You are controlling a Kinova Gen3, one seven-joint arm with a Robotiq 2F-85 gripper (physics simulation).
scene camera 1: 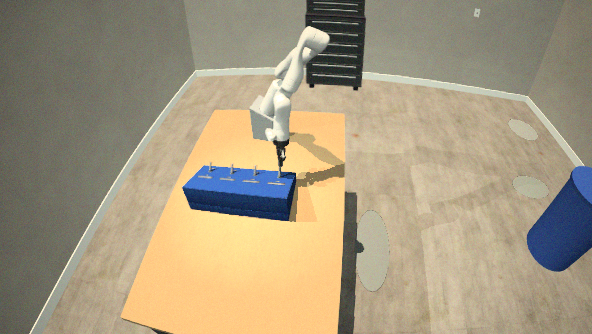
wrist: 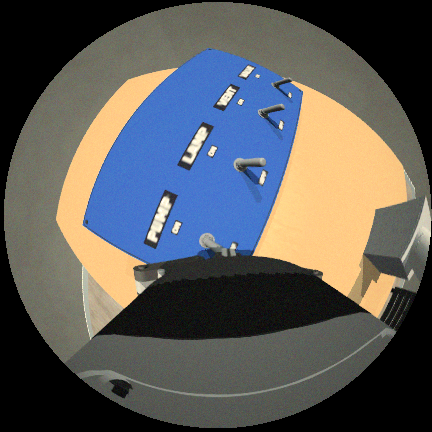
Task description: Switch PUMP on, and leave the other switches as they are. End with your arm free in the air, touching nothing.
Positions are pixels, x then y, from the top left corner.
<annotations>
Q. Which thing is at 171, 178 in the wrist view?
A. A blue switch box.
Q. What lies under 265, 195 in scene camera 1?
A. A blue switch box.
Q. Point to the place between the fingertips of my gripper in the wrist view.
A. At 227, 256
</annotations>
